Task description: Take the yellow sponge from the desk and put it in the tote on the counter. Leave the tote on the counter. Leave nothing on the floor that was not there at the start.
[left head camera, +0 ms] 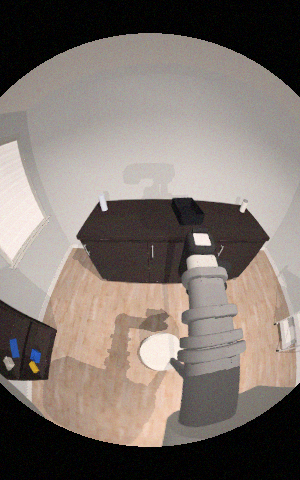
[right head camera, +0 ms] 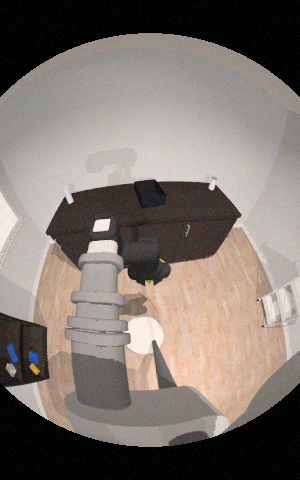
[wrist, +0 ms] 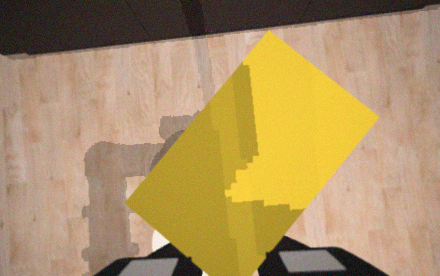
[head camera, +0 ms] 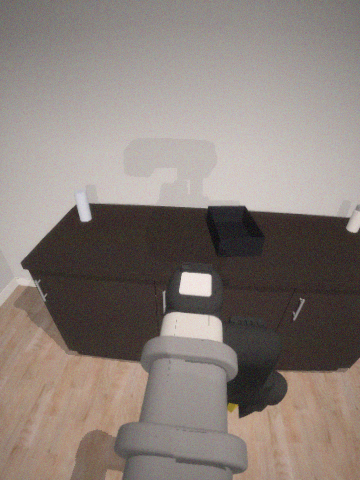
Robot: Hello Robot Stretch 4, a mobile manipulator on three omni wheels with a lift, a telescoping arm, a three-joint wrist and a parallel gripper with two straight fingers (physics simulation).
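The yellow sponge is held slantwise between the fingers of my gripper, which is shut on it. In the wrist view the floor shows behind the sponge, with the counter's foot beyond. In the head view most of the sponge is hidden by the arm and the dark wrist. The black open tote stands on the dark counter, right of its middle in the head view. The gripper is in front of the counter, on the robot's side of the tote.
A pale bottle stands at the counter's left end and a white container at its right. A dark shelf unit with blue, yellow and grey items is at the left. A white rack stands at the right. A white disc is low beside the arm.
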